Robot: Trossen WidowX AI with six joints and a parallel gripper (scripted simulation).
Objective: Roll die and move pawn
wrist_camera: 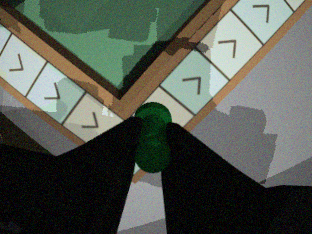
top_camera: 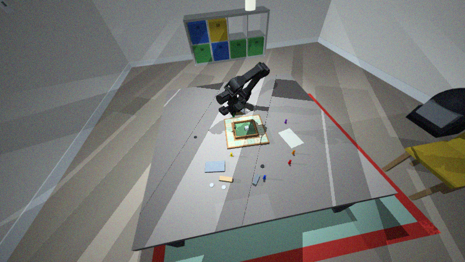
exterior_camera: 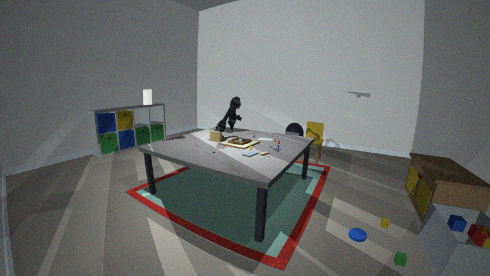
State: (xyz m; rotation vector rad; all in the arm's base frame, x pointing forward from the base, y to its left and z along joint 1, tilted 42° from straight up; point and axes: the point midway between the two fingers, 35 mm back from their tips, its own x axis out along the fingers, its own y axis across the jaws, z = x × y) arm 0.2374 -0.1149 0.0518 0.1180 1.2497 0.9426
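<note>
The yellow pawn is 23 cm ahead of my gripper tip, 4 cm to the right of it and 12 cm below it. Round my gripper tip: green pawn (1 cm above); white die (3 cm ahead, 9 cm to the left, 11 cm below); green dice tray (3 cm ahead, 7 cm to the left, 13 cm below).
</note>
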